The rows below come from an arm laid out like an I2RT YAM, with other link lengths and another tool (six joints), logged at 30 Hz.
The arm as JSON. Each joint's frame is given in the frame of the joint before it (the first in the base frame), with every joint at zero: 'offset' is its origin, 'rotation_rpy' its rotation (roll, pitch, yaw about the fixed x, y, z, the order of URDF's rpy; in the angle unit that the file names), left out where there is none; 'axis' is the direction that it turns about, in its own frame. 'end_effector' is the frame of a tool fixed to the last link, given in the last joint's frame.
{
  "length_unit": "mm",
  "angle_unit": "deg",
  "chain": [
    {
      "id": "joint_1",
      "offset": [
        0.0,
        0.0,
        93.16
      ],
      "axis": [
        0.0,
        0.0,
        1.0
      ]
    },
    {
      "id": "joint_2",
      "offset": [
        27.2,
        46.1,
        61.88
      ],
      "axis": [
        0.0,
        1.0,
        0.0
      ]
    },
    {
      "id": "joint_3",
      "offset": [
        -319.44,
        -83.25,
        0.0
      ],
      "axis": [
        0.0,
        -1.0,
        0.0
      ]
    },
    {
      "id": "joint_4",
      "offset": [
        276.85,
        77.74,
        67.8
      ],
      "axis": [
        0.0,
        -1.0,
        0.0
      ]
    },
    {
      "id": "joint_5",
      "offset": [
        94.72,
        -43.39,
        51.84
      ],
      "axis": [
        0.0,
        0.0,
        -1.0
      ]
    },
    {
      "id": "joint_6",
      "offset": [
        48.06,
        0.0,
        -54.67
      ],
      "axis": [
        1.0,
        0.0,
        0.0
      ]
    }
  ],
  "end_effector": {
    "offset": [
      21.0,
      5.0,
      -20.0
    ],
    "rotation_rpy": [
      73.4,
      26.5,
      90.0
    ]
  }
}
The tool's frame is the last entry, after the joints.
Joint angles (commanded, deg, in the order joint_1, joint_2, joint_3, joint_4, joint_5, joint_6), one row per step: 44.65 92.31 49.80 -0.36 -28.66 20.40; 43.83 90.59 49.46 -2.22 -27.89 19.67; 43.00 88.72 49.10 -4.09 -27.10 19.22; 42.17 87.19 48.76 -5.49 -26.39 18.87; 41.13 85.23 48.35 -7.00 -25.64 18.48; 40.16 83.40 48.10 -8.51 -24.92 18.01; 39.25 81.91 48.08 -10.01 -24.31 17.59; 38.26 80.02 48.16 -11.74 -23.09 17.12; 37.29 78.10 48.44 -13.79 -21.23 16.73; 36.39 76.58 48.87 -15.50 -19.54 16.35; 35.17 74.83 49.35 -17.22 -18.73 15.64; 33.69 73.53 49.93 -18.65 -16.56 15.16; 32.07 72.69 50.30 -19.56 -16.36 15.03; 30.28 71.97 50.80 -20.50 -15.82 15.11; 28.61 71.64 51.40 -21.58 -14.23 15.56; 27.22 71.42 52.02 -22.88 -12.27 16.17; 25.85 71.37 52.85 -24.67 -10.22 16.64; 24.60 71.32 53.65 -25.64 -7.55 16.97; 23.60 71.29 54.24 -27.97 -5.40 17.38
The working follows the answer.
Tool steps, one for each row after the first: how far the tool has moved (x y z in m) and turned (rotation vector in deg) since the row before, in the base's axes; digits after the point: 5 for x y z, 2 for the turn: -0.00009 -0.00904 0.00493 -0.81 -0.60 -0.94; -0.00061 -0.00930 0.00555 -0.71 -0.46 -1.13; 0.00009 -0.00826 0.00426 -0.56 -0.45 -1.13; -0.00003 -0.00997 0.00594 -0.44 -0.67 -1.34; -0.00012 -0.00916 0.00593 -0.43 -0.73 -1.19; 0.00028 -0.00793 0.00534 -0.44 -0.56 -1.09; 0.00027 -0.00917 0.00736 -0.63 -1.06 -1.57; 0.00033 -0.00957 0.00781 -1.04 -1.18 -2.07; 0.00102 -0.00814 0.00717 -0.91 -1.15 -1.88; 0.00066 -0.00943 0.00885 -0.41 -1.21 -1.36; 0.00389 -0.01048 0.00714 -1.15 -1.51 -2.77; 0.00331 -0.00891 0.00503 -0.01 -0.41 -1.68; 0.00425 -0.00966 0.00513 -0.13 -0.38 -2.24; 0.00516 -0.00951 0.00332 -0.77 -0.13 -3.15; 0.00412 -0.00874 0.00245 -1.05 0.12 -3.24; 0.00372 -0.00897 0.00213 -1.39 0.43 -3.19; 0.00504 -0.00849 0.00329 -1.51 -0.52 -3.42; 0.00050 -0.00836 -0.00044 -1.82 1.11 -2.83
Tool pose at each row, in the base's axes (x y z in m, rotation vector in deg; rounded; the steps above come from the unrounded poses): 0.24626 0.30027 0.22073 -37.32 -142.72 -101.89; 0.24617 0.29123 0.22565 38.02 143.33 101.22; 0.24556 0.28194 0.23120 38.77 142.65 99.84; 0.24565 0.27368 0.23546 39.53 141.88 98.65; 0.24561 0.26371 0.24140 40.28 140.71 97.56; 0.24549 0.25455 0.24733 40.81 139.60 96.51; 0.24576 0.24662 0.25267 41.37 138.69 95.50; 0.24603 0.23745 0.26003 41.93 137.19 94.04; 0.24636 0.22787 0.26783 42.79 135.49 91.87; 0.24738 0.21974 0.27500 43.49 133.85 89.95; 0.24804 0.21031 0.28384 43.65 132.25 88.89; 0.25193 0.19983 0.29098 44.79 129.84 86.32; 0.25523 0.19091 0.29601 46.11 128.33 85.58; 0.25948 0.18125 0.30115 47.96 126.49 84.44; 0.26464 0.17174 0.30446 50.65 124.50 82.05; 0.26876 0.16300 0.30691 53.48 122.71 79.23; 0.27249 0.15403 0.30904 56.30 121.29 75.96; 0.27752 0.14554 0.31233 58.38 118.99 72.66; 0.27802 0.13717 0.31189 61.06 118.41 68.86

